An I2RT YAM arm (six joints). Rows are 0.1 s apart.
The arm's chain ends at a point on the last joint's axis. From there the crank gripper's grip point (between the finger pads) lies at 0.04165 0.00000 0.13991 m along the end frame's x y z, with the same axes.
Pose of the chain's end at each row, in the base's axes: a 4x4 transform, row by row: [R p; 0 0 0 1], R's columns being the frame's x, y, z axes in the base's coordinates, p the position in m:
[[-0.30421 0.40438 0.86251 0.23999], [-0.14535 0.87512 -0.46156 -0.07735], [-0.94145 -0.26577 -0.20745 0.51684], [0 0 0 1]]
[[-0.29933 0.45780 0.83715 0.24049], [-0.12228 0.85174 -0.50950 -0.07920], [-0.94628 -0.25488 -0.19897 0.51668], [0 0 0 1]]
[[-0.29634 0.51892 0.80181 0.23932], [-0.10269 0.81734 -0.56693 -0.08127], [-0.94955 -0.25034 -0.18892 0.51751], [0 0 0 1]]
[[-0.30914 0.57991 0.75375 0.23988], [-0.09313 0.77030 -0.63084 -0.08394], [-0.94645 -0.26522 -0.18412 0.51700], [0 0 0 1]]
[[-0.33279 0.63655 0.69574 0.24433], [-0.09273 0.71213 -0.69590 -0.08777], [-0.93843 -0.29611 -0.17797 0.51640], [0 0 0 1]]
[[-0.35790 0.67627 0.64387 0.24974], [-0.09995 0.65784 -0.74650 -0.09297], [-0.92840 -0.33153 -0.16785 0.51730], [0 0 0 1]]
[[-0.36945 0.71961 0.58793 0.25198], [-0.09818 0.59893 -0.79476 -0.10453], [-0.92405 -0.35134 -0.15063 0.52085], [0 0 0 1]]
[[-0.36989 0.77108 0.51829 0.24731], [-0.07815 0.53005 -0.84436 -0.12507], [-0.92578 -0.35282 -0.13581 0.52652], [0 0 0 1]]
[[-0.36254 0.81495 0.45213 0.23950], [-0.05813 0.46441 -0.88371 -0.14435], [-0.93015 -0.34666 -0.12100 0.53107], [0 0 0 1]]
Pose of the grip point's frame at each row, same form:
[[-0.30421 0.40438 0.86251 0.34799], [-0.14535 0.87512 -0.46156 -0.14798], [-0.94145 -0.26577 -0.20745 0.44860], [0 0 0 1]]
[[-0.29933 0.45780 0.83715 0.34515], [-0.12228 0.85174 -0.50950 -0.15558], [-0.94628 -0.25488 -0.19897 0.44943], [0 0 0 1]]
[[-0.29634 0.51892 0.80181 0.33916], [-0.10269 0.81734 -0.56693 -0.16487], [-0.94955 -0.25034 -0.18892 0.45153], [0 0 0 1]]
[[-0.30914 0.57991 0.75375 0.33246], [-0.09313 0.77030 -0.63084 -0.17608], [-0.94645 -0.26522 -0.18412 0.45182], [0 0 0 1]]
[[-0.33279 0.63655 0.69574 0.32781], [-0.09273 0.71213 -0.69590 -0.18900], [-0.93843 -0.29611 -0.17797 0.45241], [0 0 0 1]]
[[-0.35790 0.67627 0.64387 0.32492], [-0.09995 0.65784 -0.74650 -0.20158], [-0.92840 -0.33153 -0.16785 0.45515], [0 0 0 1]]
[[-0.36945 0.71961 0.58793 0.31885], [-0.09818 0.59893 -0.79476 -0.21981], [-0.92405 -0.35134 -0.15063 0.46129], [0 0 0 1]]
[[-0.36989 0.77108 0.51829 0.30442], [-0.07815 0.53005 -0.84436 -0.24646], [-0.92578 -0.35282 -0.13581 0.46896], [0 0 0 1]]
[[-0.36254 0.81495 0.45213 0.28766], [-0.05813 0.46441 -0.88371 -0.27041], [-0.93015 -0.34666 -0.12100 0.47540], [0 0 0 1]]

